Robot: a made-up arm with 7 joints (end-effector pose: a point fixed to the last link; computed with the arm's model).
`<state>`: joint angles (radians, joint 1 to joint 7).
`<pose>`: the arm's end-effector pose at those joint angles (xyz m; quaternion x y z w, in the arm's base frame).
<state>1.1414 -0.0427 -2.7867 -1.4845 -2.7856 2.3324 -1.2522</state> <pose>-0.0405 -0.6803 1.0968 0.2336 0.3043 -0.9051 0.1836</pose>
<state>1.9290 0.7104 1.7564 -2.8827 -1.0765 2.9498 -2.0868</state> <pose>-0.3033 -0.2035 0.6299 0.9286 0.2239 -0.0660 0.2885</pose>
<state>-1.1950 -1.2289 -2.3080 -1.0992 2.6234 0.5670 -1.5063</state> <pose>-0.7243 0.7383 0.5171 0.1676 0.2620 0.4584 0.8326</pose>
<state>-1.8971 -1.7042 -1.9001 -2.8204 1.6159 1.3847 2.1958</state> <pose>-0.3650 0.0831 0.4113 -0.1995 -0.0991 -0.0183 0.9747</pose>
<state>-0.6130 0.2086 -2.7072 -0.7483 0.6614 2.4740 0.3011</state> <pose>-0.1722 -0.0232 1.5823 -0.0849 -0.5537 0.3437 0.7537</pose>
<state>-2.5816 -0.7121 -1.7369 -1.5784 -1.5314 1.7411 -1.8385</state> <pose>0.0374 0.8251 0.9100 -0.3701 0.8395 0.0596 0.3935</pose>
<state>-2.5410 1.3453 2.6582 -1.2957 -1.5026 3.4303 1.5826</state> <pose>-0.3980 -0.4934 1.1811 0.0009 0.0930 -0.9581 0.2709</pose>
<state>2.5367 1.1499 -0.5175 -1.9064 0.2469 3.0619 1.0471</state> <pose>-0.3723 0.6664 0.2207 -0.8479 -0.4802 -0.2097 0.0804</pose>
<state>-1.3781 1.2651 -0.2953 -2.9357 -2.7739 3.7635 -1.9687</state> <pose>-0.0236 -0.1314 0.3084 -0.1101 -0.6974 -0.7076 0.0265</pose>
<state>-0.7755 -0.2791 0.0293 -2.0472 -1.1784 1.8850 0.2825</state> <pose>0.4243 -0.3569 1.0265 0.7898 -0.2851 -0.0779 0.5375</pose>
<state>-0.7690 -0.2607 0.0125 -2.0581 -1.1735 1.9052 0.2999</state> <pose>0.4265 -0.3678 1.0107 0.7947 -0.2864 -0.0774 0.5296</pose>
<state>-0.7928 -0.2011 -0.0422 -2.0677 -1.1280 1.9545 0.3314</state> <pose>0.4132 -0.4215 0.9737 0.8047 -0.3172 -0.0879 0.4941</pose>
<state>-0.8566 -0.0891 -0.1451 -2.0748 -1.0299 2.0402 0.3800</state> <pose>0.3647 -0.5219 0.9069 0.8071 -0.3935 -0.1108 0.4259</pose>
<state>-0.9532 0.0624 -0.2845 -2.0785 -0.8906 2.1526 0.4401</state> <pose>0.2617 -0.6360 0.8156 0.7753 -0.5123 -0.1393 0.3422</pose>
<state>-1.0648 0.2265 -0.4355 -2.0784 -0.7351 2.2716 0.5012</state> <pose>0.1115 -0.7186 0.7206 0.6953 -0.6447 -0.1655 0.2710</pose>
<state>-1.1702 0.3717 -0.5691 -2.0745 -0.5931 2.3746 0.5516</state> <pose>-0.0447 -0.7488 0.6465 0.5881 -0.7529 -0.1850 0.2304</pose>
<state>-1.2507 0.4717 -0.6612 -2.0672 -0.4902 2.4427 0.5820</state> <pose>-0.1620 -0.7444 0.6048 0.4958 -0.8178 -0.1968 0.2158</pose>
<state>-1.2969 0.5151 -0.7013 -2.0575 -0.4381 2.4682 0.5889</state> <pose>-0.2212 -0.7357 0.5920 0.4478 -0.8450 -0.2015 0.2118</pose>
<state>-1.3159 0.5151 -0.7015 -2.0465 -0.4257 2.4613 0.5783</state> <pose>-0.2359 -0.7352 0.5970 0.4394 -0.8502 -0.2010 0.2091</pose>
